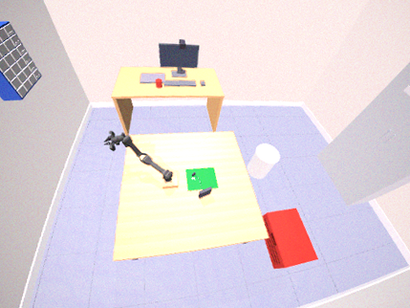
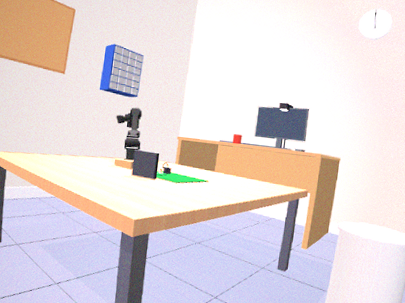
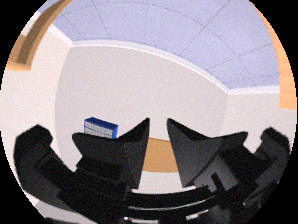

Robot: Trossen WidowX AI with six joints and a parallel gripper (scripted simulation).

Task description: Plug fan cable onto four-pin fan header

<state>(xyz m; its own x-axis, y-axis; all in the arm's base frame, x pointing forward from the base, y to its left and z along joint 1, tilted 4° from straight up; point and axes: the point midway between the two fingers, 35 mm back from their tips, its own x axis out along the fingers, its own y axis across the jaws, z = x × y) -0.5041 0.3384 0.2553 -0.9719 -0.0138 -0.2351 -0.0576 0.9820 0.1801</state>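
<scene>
Now: the small dark plug 81 cm ahead of my gripper tip, 29 cm to the right of it and 27 cm below it. The rest, counted from my gripper tip: green board 88 cm ahead, 34 cm to the right, 30 cm below; then dark fan 87 cm ahead, 51 cm to the right, 23 cm below.
</scene>
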